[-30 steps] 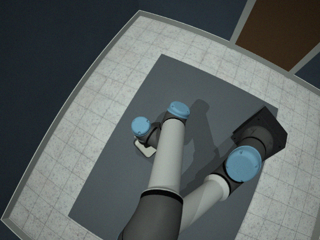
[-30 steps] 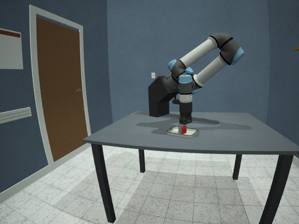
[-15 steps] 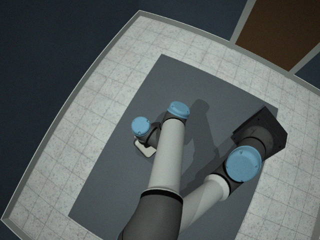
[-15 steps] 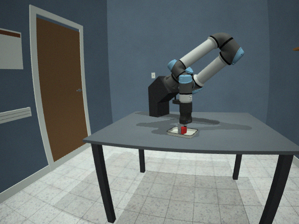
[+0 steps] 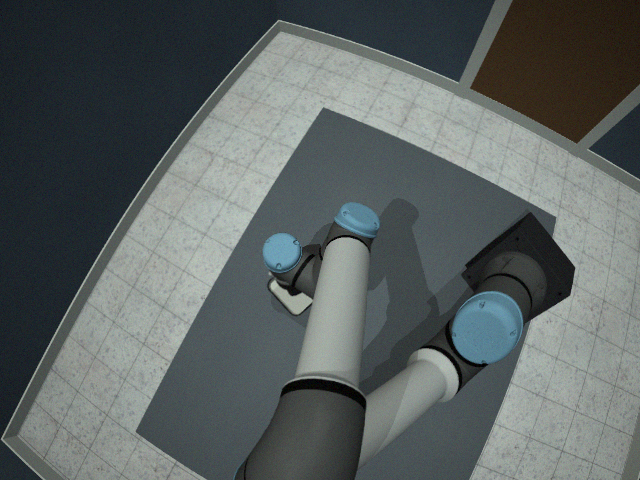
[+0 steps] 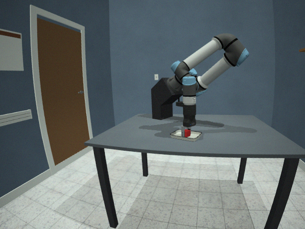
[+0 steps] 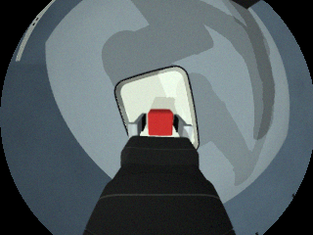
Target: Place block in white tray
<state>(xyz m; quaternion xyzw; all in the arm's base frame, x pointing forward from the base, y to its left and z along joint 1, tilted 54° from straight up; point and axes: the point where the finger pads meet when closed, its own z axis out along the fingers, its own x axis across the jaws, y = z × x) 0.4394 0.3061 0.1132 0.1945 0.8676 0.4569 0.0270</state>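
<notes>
My hand is right at the red block. The rest, counted from my hand: white tray 10 mm below.
</notes>
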